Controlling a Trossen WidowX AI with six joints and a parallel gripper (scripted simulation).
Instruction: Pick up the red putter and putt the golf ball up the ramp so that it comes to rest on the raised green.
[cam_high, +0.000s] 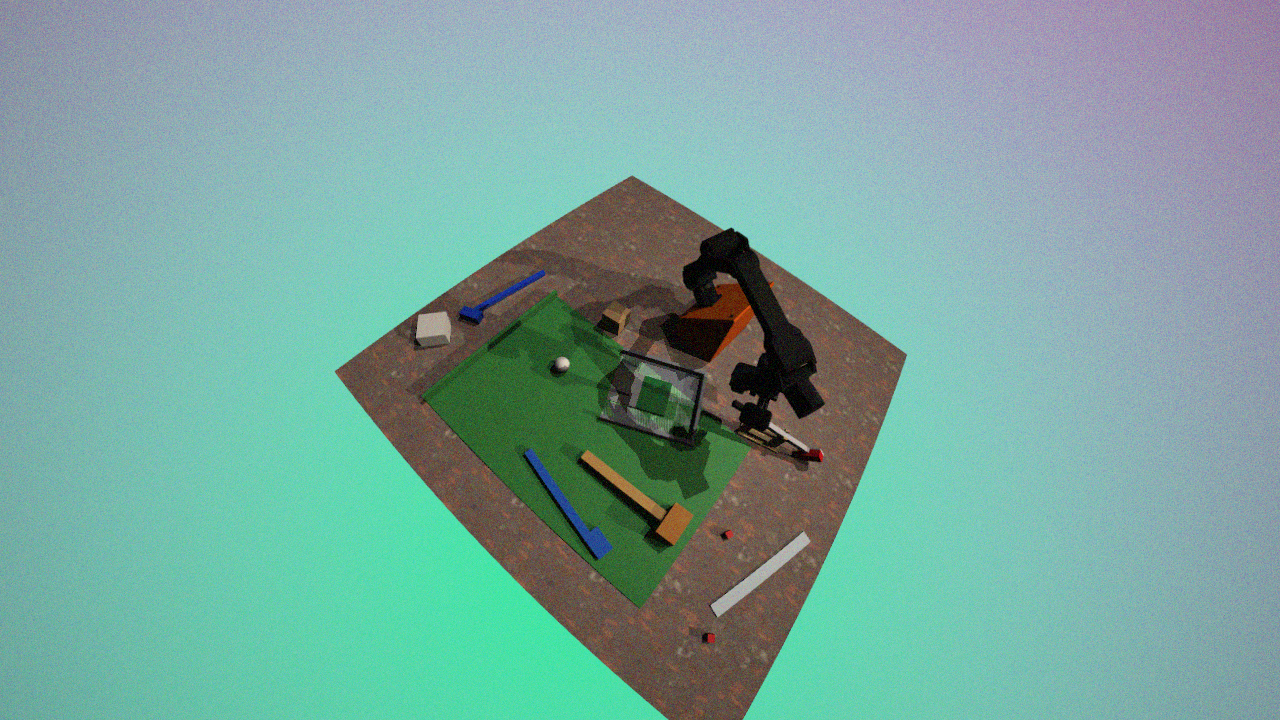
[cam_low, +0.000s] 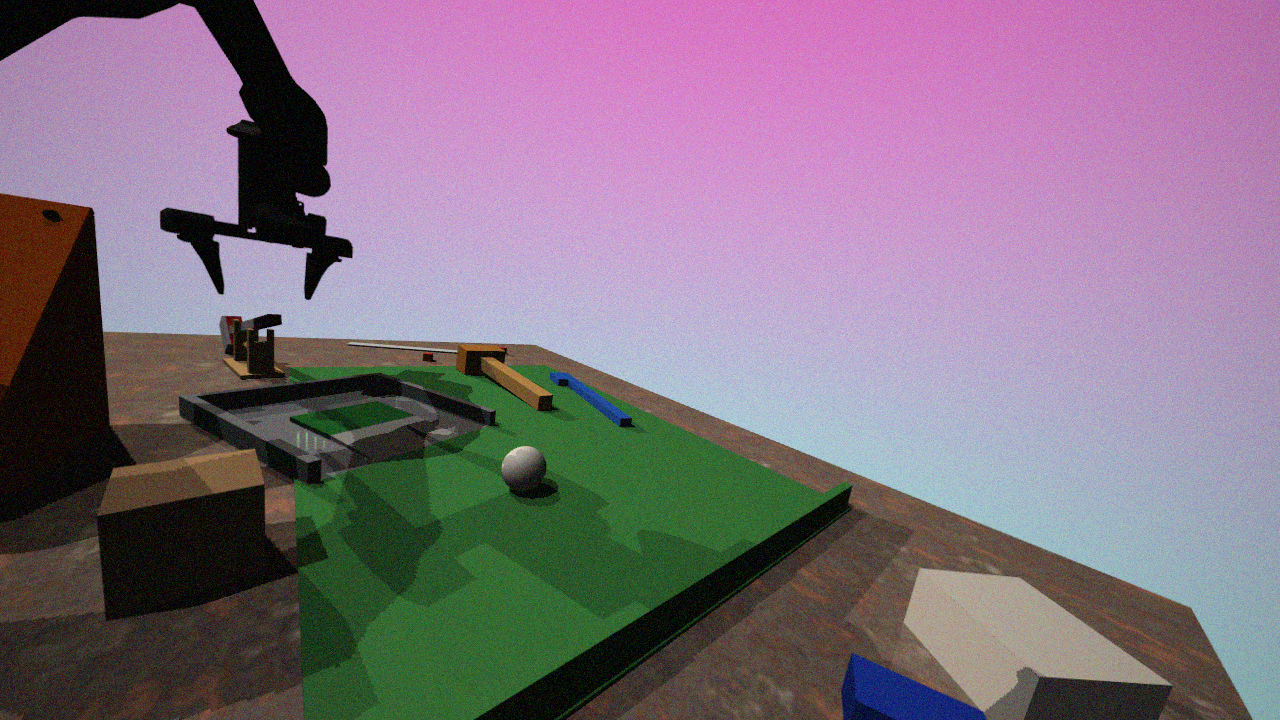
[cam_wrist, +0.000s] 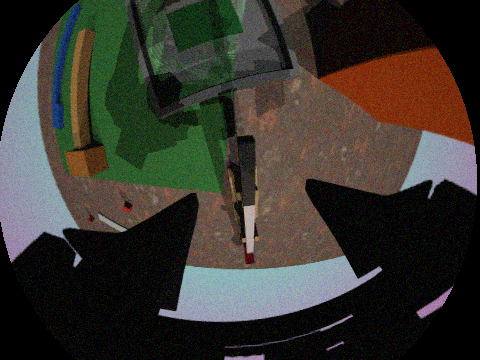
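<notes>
Right now my gripper tip is 3 cm past the tan block, 44 cm to the left of it and 10 cm above it. From my gripper tip the other things lie so: red putter: 3 cm behind, 11 cm to the left, 7 cm below; white golf ball: 18 cm ahead, 46 cm to the right, 10 cm below; white bar: 27 cm ahead, 26 cm to the left, 13 cm below.
</notes>
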